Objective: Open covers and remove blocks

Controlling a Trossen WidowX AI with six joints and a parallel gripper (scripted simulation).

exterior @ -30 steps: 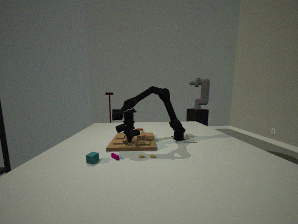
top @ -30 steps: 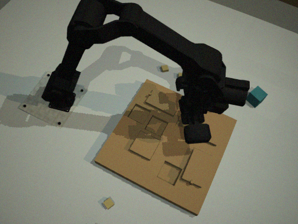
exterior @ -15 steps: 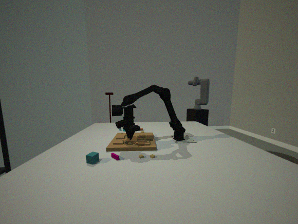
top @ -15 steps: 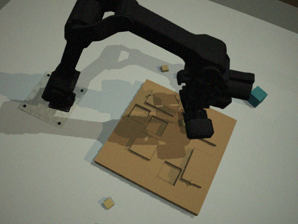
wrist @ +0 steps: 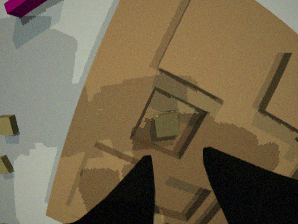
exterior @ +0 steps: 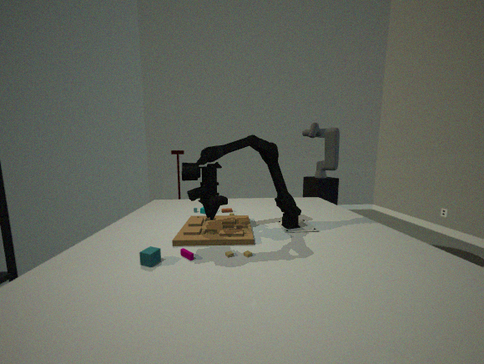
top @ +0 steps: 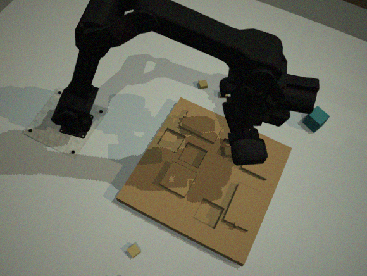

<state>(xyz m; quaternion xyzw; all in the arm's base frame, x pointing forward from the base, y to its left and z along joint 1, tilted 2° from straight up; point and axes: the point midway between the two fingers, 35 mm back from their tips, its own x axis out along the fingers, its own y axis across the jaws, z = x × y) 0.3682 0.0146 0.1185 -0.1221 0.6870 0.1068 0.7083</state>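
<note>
Now: the tan puzzle board 30 mm behind my gripper tip, 50 mm to the right of it and 60 mm below it. From my gripper tip the other things lie so: teal block 30 mm behind, 370 mm to the right, 60 mm below; then teal cube 200 mm ahead, 140 mm to the left, 60 mm below; then magenta bar 90 mm ahead, 140 mm to the left, 70 mm below.
</note>
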